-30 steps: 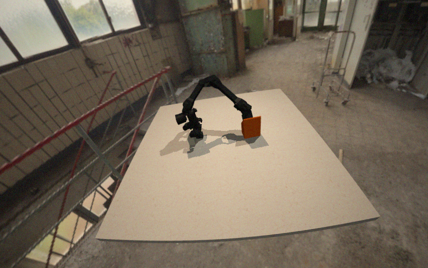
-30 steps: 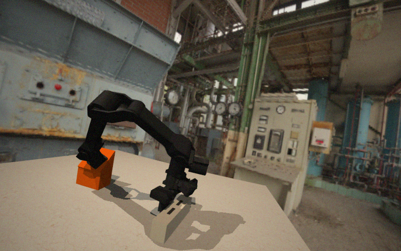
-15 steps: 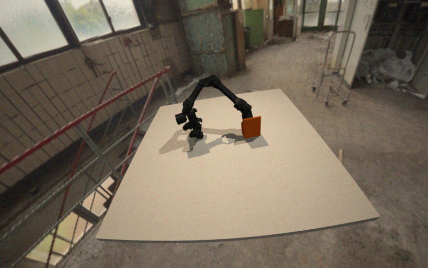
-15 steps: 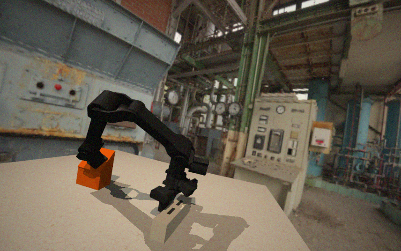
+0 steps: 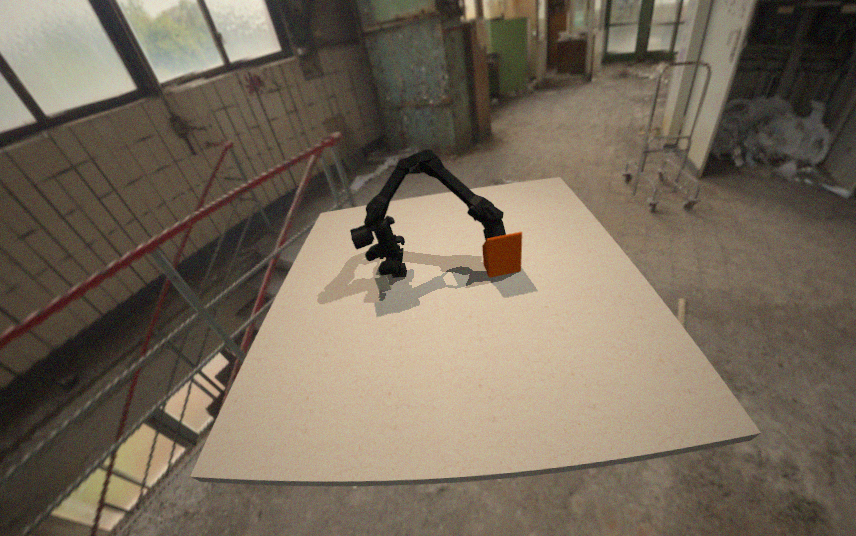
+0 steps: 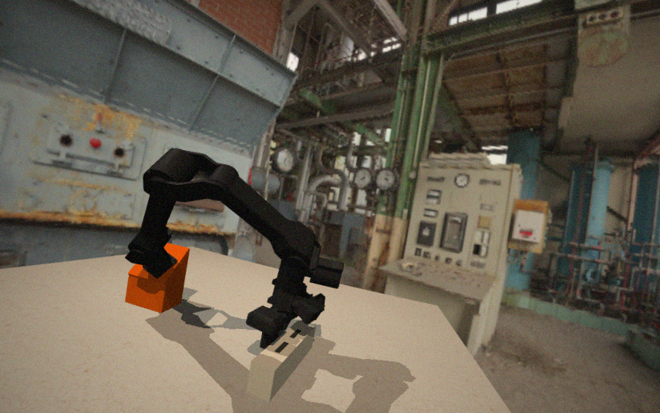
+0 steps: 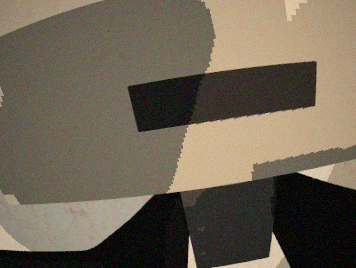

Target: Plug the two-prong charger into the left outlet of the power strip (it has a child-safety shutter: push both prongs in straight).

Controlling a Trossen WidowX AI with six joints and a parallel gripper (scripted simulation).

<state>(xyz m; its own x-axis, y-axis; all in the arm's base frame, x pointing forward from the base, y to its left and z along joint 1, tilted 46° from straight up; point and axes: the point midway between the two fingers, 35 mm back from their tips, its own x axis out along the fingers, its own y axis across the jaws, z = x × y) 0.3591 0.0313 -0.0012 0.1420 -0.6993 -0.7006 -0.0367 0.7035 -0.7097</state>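
My gripper tip is now 20 mm short of the two-prong charger and 10 mm below it.
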